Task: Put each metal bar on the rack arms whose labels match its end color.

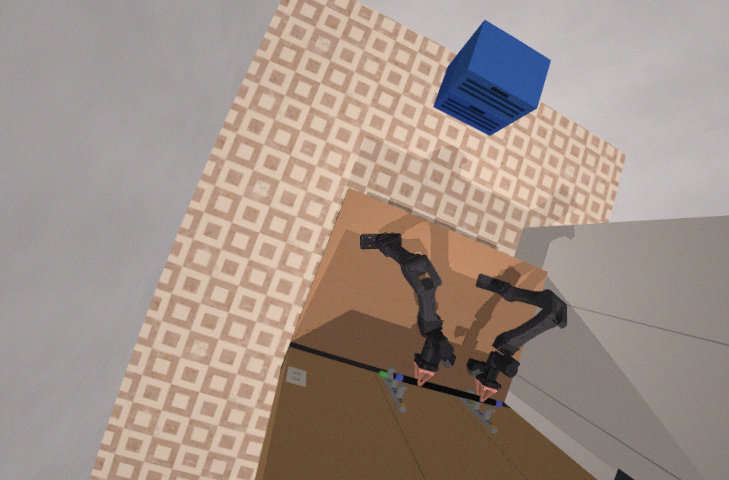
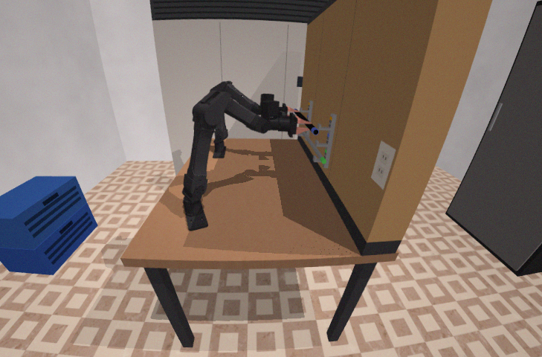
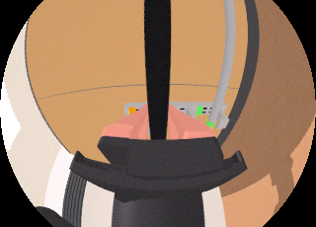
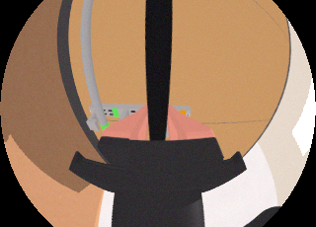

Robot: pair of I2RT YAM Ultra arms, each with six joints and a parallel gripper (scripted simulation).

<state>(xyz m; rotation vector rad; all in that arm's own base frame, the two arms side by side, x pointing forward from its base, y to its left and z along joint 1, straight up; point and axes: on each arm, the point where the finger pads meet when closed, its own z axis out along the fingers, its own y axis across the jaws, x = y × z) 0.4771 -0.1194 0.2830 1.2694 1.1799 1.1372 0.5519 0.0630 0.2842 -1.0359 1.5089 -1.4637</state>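
Right now the black bar is 150 mm to the left of my right hand. Round my right hand: brown wall panel: 160 mm ahead, 140 mm above, 100 mm to the left; black baseboard: 250 mm below, 100 mm to the left, 90 mm ahead.
The black bar lies 15 cm to the right of my left hand. From my left hand the other things lie so: brown wall panel (16 cm ahead, 20 cm to the right, 14 cm above); then black baseboard (10 cm ahead, 20 cm to the right, 25 cm below).
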